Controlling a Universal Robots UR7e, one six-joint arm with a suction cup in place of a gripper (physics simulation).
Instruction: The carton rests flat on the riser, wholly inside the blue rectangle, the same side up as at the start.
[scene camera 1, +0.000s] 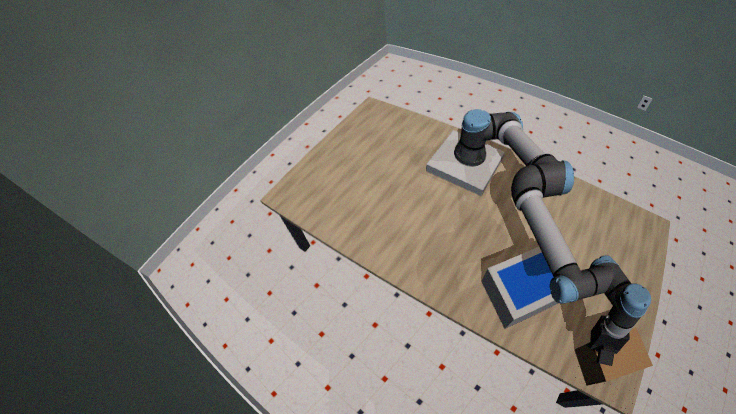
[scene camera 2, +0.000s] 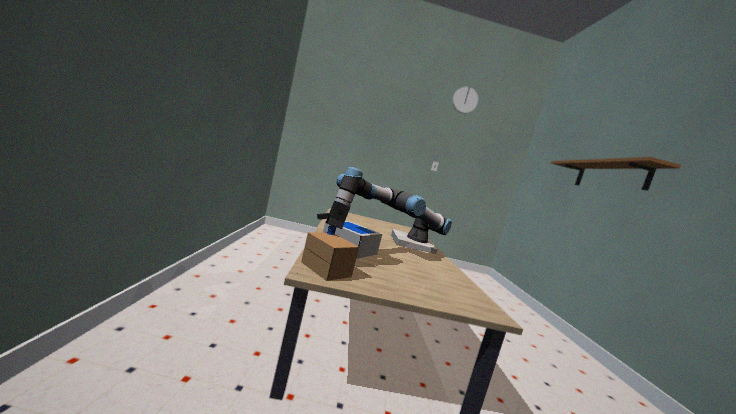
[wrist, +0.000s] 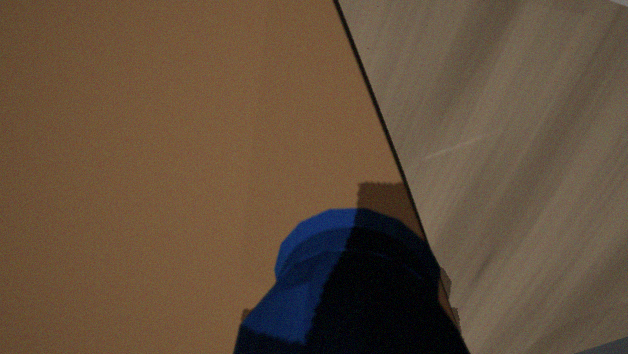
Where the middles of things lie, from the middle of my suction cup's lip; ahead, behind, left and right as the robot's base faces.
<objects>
Now: suction cup 8 cm to the right of the brown carton (scene camera 2: 331, 257) and 8 cm above it. Also, from my suction cup: grey riser (scene camera 2: 368, 241): 17 cm behind, 27 cm to the right, 8 cm below.
</objects>
